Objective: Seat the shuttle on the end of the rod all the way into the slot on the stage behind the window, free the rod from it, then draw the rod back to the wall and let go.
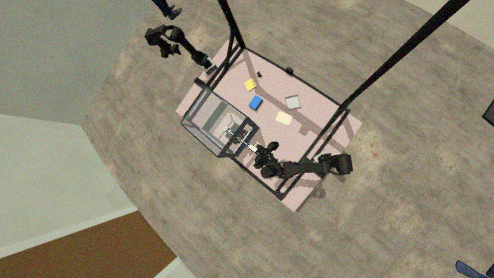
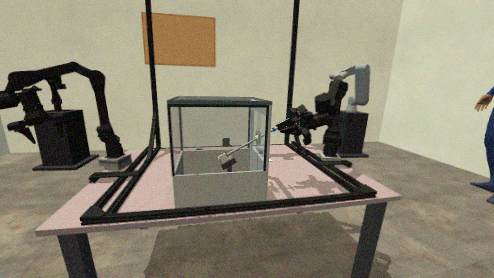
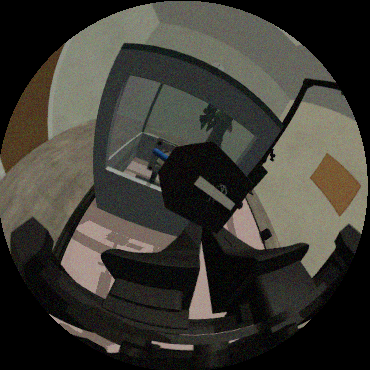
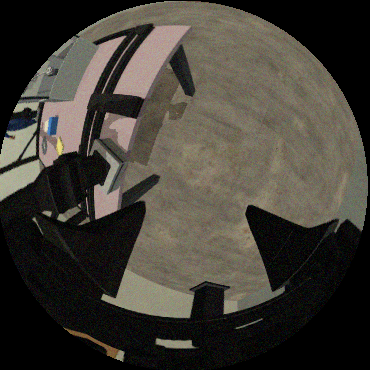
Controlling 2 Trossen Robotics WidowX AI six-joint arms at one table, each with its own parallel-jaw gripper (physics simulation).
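Places are measured from the left arm's base along level axes (x right, y back, z down), in metres.
Pixels of known places: left gripper, fingertip midpoint: [image 1: 257,144] [image 2: 279,131]; right gripper, fingertip midpoint: [image 1: 177,54] [image 2: 48,140] [image 3: 203,129] [image 4: 198,208]; left arm's base, origin of the base link: [image 1: 324,160] [image 2: 329,154] [image 4: 36,113]; right arm's base, origin of the base link: [image 1: 207,64] [image 2: 115,155] [image 4: 98,167].
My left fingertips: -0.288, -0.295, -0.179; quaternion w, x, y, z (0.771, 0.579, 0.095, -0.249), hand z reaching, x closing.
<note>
For each thing: its top centre in the pictures, then the offset to it from my left fingertips, as dx, dy, dz. "spot": a spot on its surface instead. Level surfaces: height alone.
- pink table, its level: dz +0.218
- grey shuttle, middle of its top: [image 2: 223,152] [image 1: 225,129] -0.129, -0.206, +0.064
- blue collar, surface spot: [image 3: 160,153] [image 2: 275,129] [image 1: 246,147] spot: -0.059, -0.018, -0.020
- black handle, surface spot: [image 3: 203,186] spot: -0.020, +0.042, -0.050
- yellow pad, middle of its top: [image 4: 58,147] [image 1: 250,84] +0.169, -0.434, +0.207
- blue pad, middle of its top: [image 4: 48,125] [image 1: 255,101] +0.126, -0.285, +0.178
- cream pad, middle of its top: [image 1: 284,118] +0.228, -0.082, +0.215
- grey tray, middle of its top: [image 1: 293,101] +0.342, -0.139, +0.198
- small black cube, middle of its top: [image 1: 259,73] +0.269, -0.458, +0.190
A glass box [image 1: 248,120] [image 2: 218,101] [image 3: 193,72] stands on the pink table [image 1: 317,110]. Inside it, a grey shuttle [image 2: 226,158] [image 1: 228,129] sits tilted on top of the small dark stage [image 2: 229,168], on the end of the thin rod [image 2: 243,145] [image 1: 242,142]. I cannot tell how deep it sits in the slot. The rod slopes up through the side wall to a blue collar [image 2: 273,129] [image 1: 248,144] [image 3: 160,153] and a black handle [image 3: 203,186]. My left gripper [image 1: 258,151] [image 2: 280,127] [image 3: 200,217] is shut just behind the handle. My right gripper [image 1: 159,41] [image 4: 198,208] is open and empty, off the table.
A yellow pad [image 1: 250,84], a blue pad [image 1: 255,102], a cream pad [image 1: 283,118], a grey tray [image 1: 293,102] and a small black cube [image 1: 258,74] lie on the table. Black frame posts [image 2: 292,69] rise around it. A white robot arm [image 2: 360,80] stands behind.
</note>
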